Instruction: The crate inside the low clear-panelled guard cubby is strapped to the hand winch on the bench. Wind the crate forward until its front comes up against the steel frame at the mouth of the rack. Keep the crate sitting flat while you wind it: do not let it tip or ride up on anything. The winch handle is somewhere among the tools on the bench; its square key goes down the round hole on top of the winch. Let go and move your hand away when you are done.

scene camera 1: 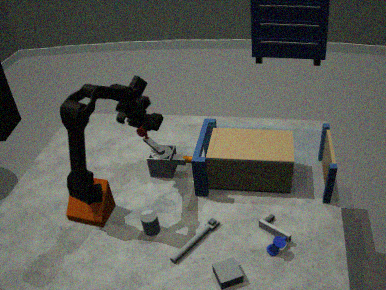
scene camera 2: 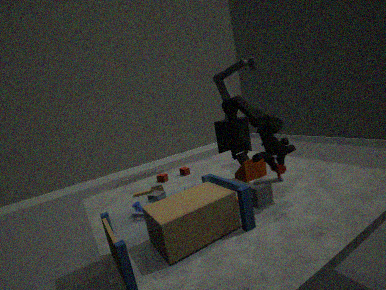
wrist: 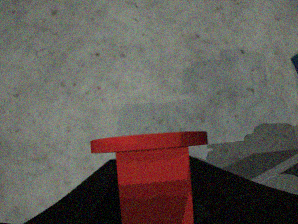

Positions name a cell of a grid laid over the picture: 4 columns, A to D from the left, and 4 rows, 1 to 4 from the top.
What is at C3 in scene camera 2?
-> My gripper.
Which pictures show my gripper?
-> Scene camera 1, scene camera 2 and the wrist view: all of them.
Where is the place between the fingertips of my gripper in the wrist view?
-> B3
